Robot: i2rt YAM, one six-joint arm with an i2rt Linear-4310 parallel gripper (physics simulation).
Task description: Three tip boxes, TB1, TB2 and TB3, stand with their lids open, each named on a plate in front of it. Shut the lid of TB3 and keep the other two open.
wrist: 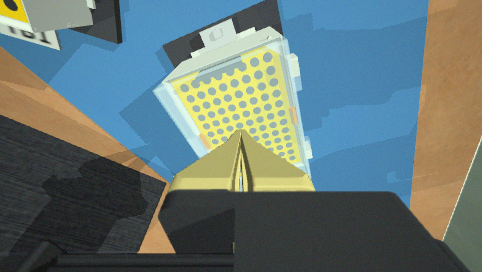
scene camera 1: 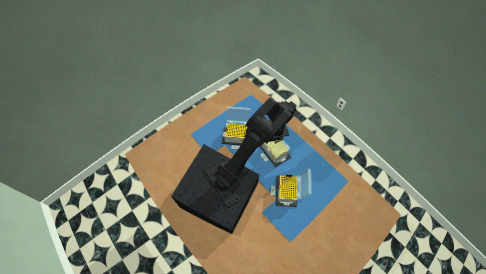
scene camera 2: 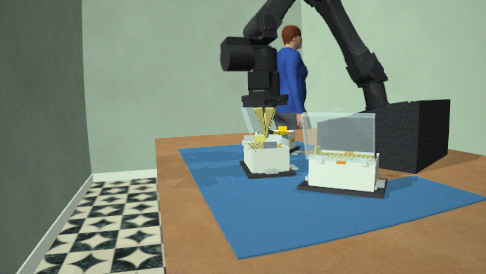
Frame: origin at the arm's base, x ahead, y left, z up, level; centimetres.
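Seen in the pictures: gripper, fingertip midpoint: [wrist: 240, 136] [scene camera 1: 275, 142] [scene camera 2: 266, 137]; arm's base, origin of the base link: [scene camera 1: 221, 184] [scene camera 2: 378, 111].
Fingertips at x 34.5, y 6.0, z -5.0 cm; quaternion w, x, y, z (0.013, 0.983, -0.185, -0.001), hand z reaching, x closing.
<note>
Offsets run from my fingertips to a thing's middle. "spot": to the spot under its first point. Level surfaces: height alone.
The middle tip box @(dx -1.0, dy -0.7, dz -3.8 cm) [scene camera 1: 276, 150] [scene camera 2: 267, 159] [wrist: 235, 100] has its clear lid lying down over its yellow rack; it looks shut. Its name plate @(spot: dx -6.5, dy -0.8, dz -7.5 cm) [scene camera 1: 264, 157] cannot be read. TB1 @(dx -11.9, dy +16.7, dz -4.4 cm) [scene camera 1: 235, 132] [scene camera 2: 342, 174] [wrist: 62, 16], named on its plate @(spot: dx -15.5, dy +12.0, dz -7.5 cm) [wrist: 30, 36] in the wrist view, has its lid @(spot: dx -6.5, dy +23.3, dz +2.5 cm) [scene camera 1: 238, 114] [scene camera 2: 345, 132] upright. The third box [scene camera 1: 288, 188] [scene camera 2: 286, 140] also has its lid @(dx -3.3, dy -26.4, dz +2.8 cm) [scene camera 1: 306, 182] [scene camera 2: 250, 120] open; its name cannot be read. My gripper [scene camera 2: 266, 137] [wrist: 240, 136] is shut and empty, tips at or just above the middle box's lid; contact is unclear.
The boxes stand on a blue mat @(dz -7.7 cm) [scene camera 1: 320, 200] [scene camera 2: 240, 220] on the brown table @(dz -8.0 cm) [scene camera 1: 360, 220] [scene camera 2: 172, 215]. The black arm base [scene camera 1: 215, 190] [scene camera 2: 420, 135] [wrist: 65, 195] stands beside the mat. A person in blue [scene camera 2: 290, 75] is behind the table.
</note>
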